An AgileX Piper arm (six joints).
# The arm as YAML. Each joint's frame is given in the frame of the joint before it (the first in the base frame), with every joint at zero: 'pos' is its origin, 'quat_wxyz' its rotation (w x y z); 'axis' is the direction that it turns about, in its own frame. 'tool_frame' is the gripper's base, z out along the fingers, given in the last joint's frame.
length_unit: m
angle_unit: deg
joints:
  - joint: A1
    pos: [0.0, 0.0, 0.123]
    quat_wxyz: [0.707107, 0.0, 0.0, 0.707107]
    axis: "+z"
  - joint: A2
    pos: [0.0, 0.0, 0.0]
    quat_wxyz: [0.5, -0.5, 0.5, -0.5]
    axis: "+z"
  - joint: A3
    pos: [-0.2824, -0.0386, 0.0]
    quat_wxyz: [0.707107, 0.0, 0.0, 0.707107]
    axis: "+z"
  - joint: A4
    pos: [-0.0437, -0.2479, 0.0]
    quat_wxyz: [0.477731, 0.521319, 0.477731, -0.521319]
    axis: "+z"
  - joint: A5
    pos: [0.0, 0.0, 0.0]
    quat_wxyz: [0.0, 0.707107, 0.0, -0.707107]
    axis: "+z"
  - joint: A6
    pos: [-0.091, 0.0, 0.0]
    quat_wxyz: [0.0, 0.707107, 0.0, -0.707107]
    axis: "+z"
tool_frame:
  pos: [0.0, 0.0, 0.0]
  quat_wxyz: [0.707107, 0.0, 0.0, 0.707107]
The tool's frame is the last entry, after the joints.
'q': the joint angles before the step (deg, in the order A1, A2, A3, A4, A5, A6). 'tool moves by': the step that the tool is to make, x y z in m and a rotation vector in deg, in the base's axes. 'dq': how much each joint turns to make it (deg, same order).
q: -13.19, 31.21, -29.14, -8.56, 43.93, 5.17
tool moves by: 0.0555, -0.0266, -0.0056, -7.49, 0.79, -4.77
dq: -0.02, 16.44, -1.79, -20.44, -13.13, 16.56
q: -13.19, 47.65, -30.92, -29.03, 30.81, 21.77
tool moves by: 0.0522, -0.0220, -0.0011, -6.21, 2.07, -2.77
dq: -0.01, 14.71, -6.15, -20.83, -3.35, 17.48
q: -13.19, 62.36, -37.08, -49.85, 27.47, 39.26
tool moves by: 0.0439, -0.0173, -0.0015, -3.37, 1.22, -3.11
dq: -0.01, 11.28, -7.23, -12.15, 1.47, 11.38
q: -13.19, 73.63, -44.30, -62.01, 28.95, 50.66
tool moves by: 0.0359, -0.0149, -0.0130, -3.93, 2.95, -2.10
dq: 0.00, 9.77, -5.54, -9.27, 2.68, 7.15
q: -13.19, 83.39, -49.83, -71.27, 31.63, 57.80
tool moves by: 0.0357, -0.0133, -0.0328, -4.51, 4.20, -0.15
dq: 0.00, 11.09, -4.02, -11.59, 2.01, 8.47
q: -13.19, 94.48, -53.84, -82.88, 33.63, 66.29
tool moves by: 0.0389, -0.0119, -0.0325, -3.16, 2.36, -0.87
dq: 0.22, 11.35, -6.78, -6.72, 2.88, 5.54
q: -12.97, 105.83, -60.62, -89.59, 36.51, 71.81
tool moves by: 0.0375, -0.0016, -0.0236, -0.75, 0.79, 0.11
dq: 1.20, 8.99, -8.20, -0.22, 1.42, 0.31
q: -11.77, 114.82, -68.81, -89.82, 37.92, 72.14
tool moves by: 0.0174, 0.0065, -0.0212, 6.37, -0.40, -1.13
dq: 0.82, 4.57, -4.17, 6.89, -2.66, -1.06
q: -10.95, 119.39, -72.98, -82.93, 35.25, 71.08
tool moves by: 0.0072, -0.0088, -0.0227, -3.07, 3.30, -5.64
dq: 0.12, 5.62, -3.87, 1.20, 6.77, -0.02
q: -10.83, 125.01, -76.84, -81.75, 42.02, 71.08
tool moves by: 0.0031, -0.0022, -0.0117, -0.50, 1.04, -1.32
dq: 0.00, 2.38, -1.36, 0.09, 1.40, 0.45
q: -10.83, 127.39, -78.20, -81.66, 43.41, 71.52
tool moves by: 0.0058, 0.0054, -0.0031, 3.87, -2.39, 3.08
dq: 0.01, 0.00, 0.00, -0.09, -5.35, 1.31
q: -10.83, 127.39, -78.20, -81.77, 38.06, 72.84
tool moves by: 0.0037, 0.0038, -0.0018, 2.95, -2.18, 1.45
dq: -0.01, 0.00, 0.00, -0.14, -3.54, 1.86
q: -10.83, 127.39, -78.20, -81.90, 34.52, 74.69
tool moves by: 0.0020, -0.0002, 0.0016, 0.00, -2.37, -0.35
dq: 0.01, 0.00, 0.00, -2.81, -0.33, 4.09
